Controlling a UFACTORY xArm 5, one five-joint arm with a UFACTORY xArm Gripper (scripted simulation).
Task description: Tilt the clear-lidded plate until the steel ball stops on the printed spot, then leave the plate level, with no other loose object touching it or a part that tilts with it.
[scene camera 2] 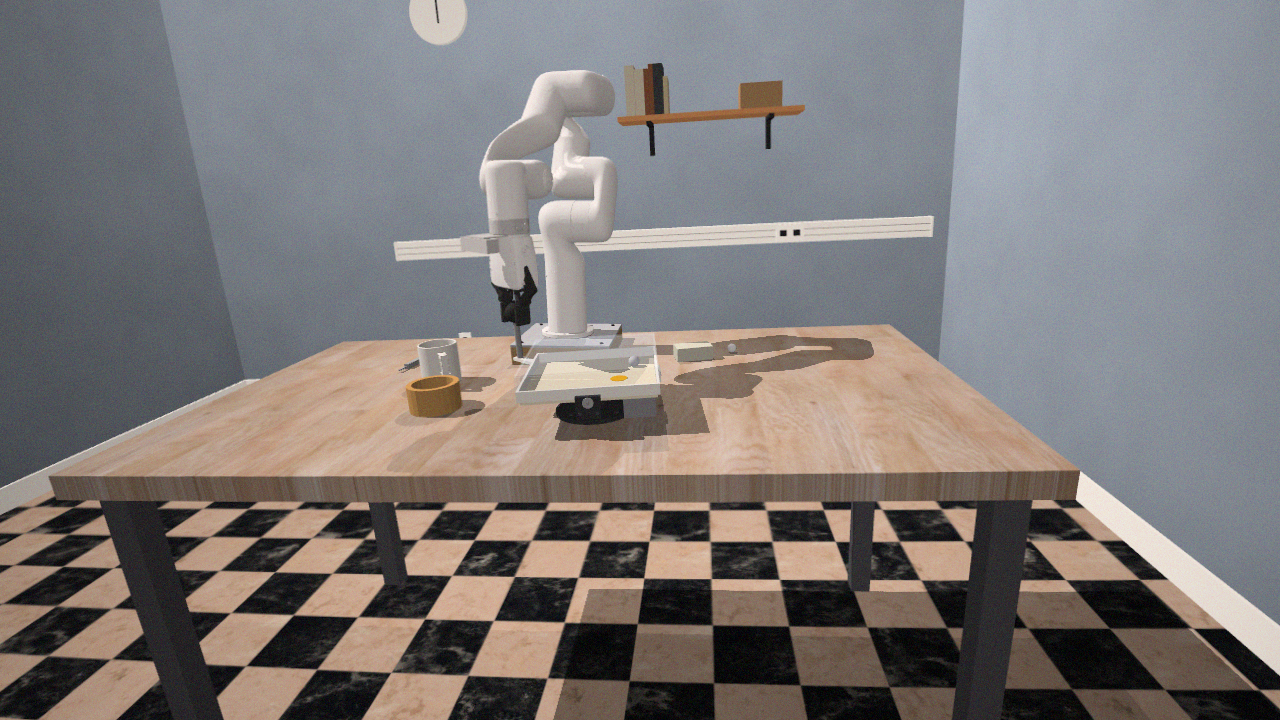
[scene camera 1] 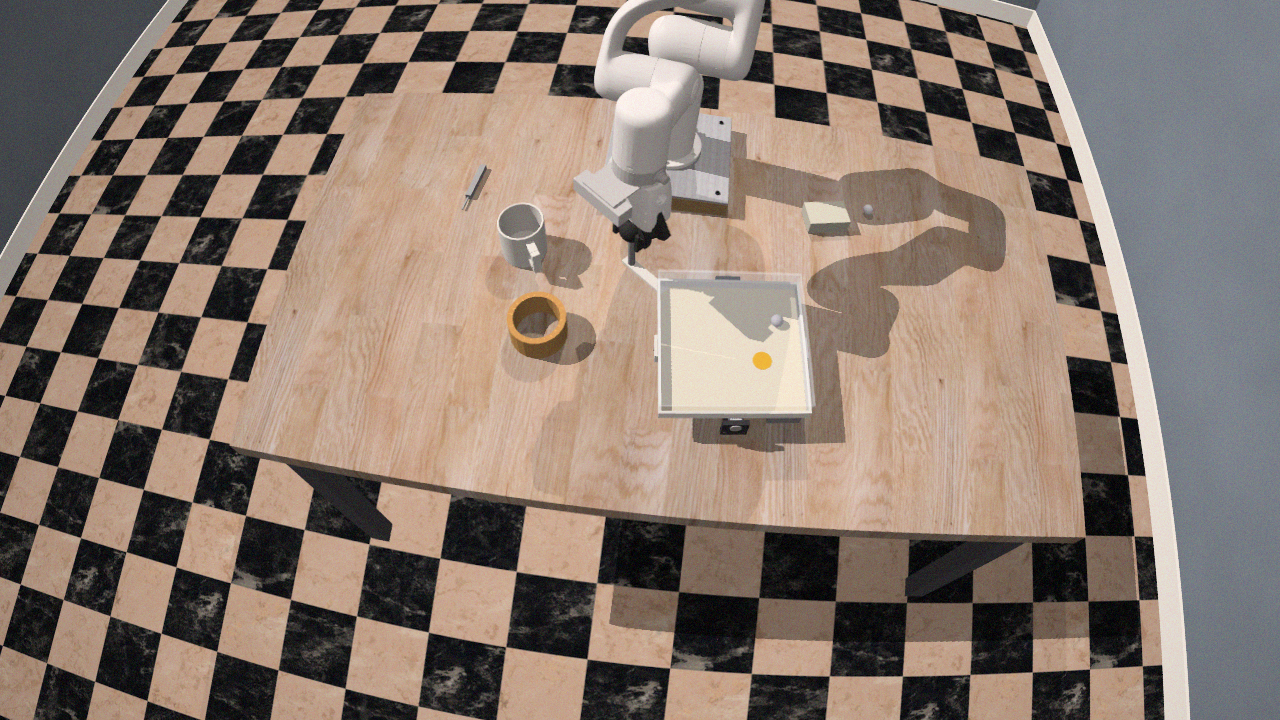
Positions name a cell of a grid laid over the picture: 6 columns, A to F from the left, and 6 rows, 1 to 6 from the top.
A white mug shows in scene camera 2 (C3) and in scene camera 1 (C2). A beige block shows in scene camera 2 (D3) and in scene camera 1 (D2).
